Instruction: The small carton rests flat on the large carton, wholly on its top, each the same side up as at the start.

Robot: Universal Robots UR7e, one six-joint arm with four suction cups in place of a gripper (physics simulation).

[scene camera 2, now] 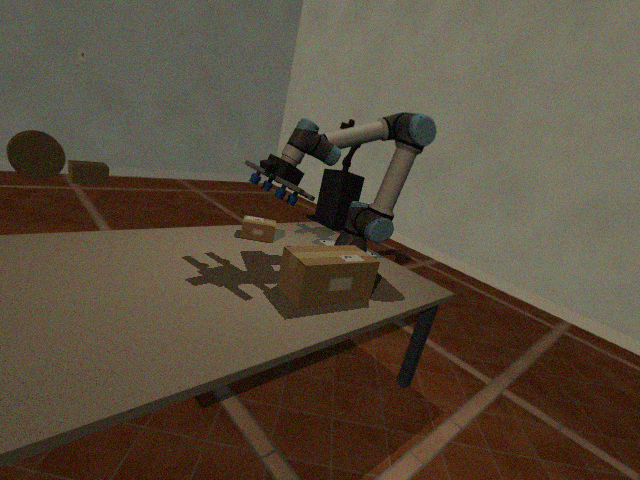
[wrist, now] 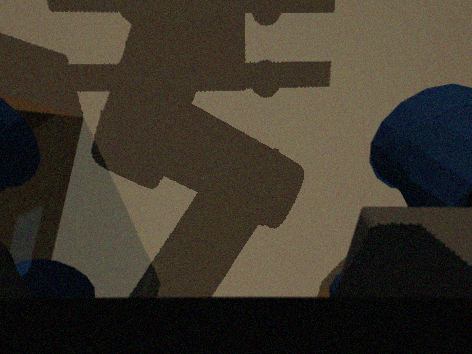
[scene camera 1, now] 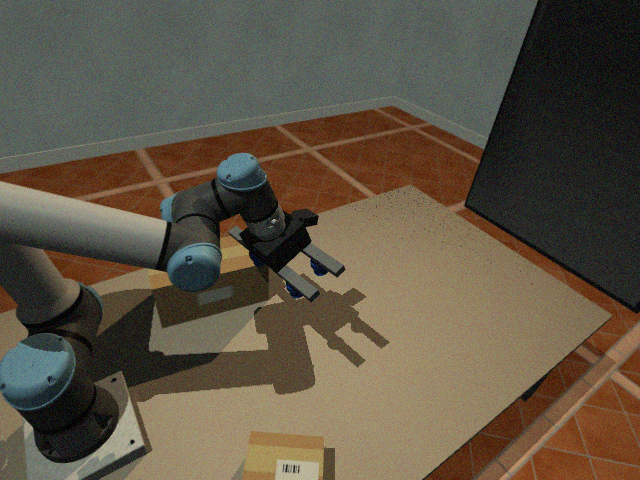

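Pixels of known places: hand at its tool point: (scene camera 2: 271, 193) (wrist: 210, 226) (scene camera 1: 290, 264); arm's base at its link origin: (scene camera 1: 80, 424).
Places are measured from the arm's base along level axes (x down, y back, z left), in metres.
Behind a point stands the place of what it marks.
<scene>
The large carton (scene camera 1: 180, 307) {x -0.030, y -0.275, z 0.187 m} (scene camera 2: 311, 286) {x -0.043, y -0.507, z 0.303 m} (wrist: 52, 165) {x -0.020, y -0.461, z 0.157 m} stands on the table (scene camera 1: 465, 335) {x 0.033, y -0.946, z -0.251 m} (scene camera 2: 129, 335) {x 0.033, y -1.015, z 0.245 m}, label side showing, partly hidden by the arm in scene view 1. The small carton (scene camera 1: 262, 455) {x -0.045, y -0.288, z -0.268 m} (scene camera 2: 266, 235) {x 0.003, y -0.317, z -0.234 m} stands apart from it on the table, barcode label on top; it is cut off by the lower edge of scene view 1. My gripper (scene camera 1: 286, 266) {x -0.253, y -0.488, z -0.016 m} (scene camera 2: 273, 188) {x -0.253, y -0.488, z -0.016 m} hangs well above the table, beside the large carton in scene view 1, its blue cups bare. It holds nothing and touches neither carton. Large blue cups also show in the wrist view.
The arm's base plate (scene camera 1: 131, 428) {x -0.006, y -0.088, z -0.065 m} is on the table, near both cartons. A tall dark panel (scene camera 1: 558, 155) stands beyond the table's right side. A black box (scene camera 2: 338, 196) shows behind the gripper. A round object (scene camera 2: 36, 155) and a box (scene camera 2: 87, 172) are in the far background.
</scene>
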